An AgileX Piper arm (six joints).
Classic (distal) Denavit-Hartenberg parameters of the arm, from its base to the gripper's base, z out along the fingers. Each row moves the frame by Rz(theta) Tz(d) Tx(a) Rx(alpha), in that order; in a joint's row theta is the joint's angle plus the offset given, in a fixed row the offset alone. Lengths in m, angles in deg.
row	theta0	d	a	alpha
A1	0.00	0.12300	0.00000	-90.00
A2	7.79	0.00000	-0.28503	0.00
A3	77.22	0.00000	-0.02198	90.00
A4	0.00	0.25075	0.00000	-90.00
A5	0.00	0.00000	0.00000	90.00
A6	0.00	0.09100	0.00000	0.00
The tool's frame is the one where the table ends.
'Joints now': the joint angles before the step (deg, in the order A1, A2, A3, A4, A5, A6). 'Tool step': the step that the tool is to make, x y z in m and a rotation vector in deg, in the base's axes. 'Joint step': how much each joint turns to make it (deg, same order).
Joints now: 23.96 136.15 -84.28 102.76 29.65 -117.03
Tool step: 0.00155 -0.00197 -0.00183 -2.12 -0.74 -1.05
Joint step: 0.10 0.00 0.00 -0.05 -2.40 -0.73
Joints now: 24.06 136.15 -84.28 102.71 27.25 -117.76
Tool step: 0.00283 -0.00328 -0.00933 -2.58 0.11 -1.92
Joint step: 0.02 1.06 -0.38 0.30 -3.04 -0.49
